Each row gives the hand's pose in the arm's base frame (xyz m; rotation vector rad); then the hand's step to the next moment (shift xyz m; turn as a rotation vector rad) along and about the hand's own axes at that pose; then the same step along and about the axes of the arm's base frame.
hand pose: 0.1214 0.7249 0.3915 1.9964 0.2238 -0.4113
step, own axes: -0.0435 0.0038 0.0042 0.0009 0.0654 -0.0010
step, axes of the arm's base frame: -0.0397 -0.0045 0.0181 0.0228 -0.0282 0.0544
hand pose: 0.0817 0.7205 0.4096 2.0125 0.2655 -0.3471
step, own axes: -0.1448 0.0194 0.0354 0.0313 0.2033 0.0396
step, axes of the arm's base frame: -0.1333 -0.0456 0.0525 0.0920 -0.1248 0.1409
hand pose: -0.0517 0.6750 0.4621 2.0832 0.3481 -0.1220
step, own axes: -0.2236 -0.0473 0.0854 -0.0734 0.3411 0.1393
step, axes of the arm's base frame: -0.2226 -0.0946 -0.0322 0.0383 -0.2965 0.2275
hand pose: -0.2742 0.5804 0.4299 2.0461 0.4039 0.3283
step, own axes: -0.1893 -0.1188 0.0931 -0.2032 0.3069 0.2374
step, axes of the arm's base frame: -0.1529 -0.0970 -0.1607 -0.0461 -0.4116 0.1424
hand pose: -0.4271 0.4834 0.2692 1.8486 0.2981 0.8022
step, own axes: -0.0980 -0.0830 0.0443 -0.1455 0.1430 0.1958
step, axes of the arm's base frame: -0.0310 -0.0508 -0.1221 -0.0040 -0.2814 0.0275
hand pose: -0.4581 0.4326 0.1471 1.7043 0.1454 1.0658
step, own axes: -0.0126 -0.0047 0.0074 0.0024 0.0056 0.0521
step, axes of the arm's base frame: -0.0004 -0.0104 -0.0113 0.0360 -0.0379 0.0044
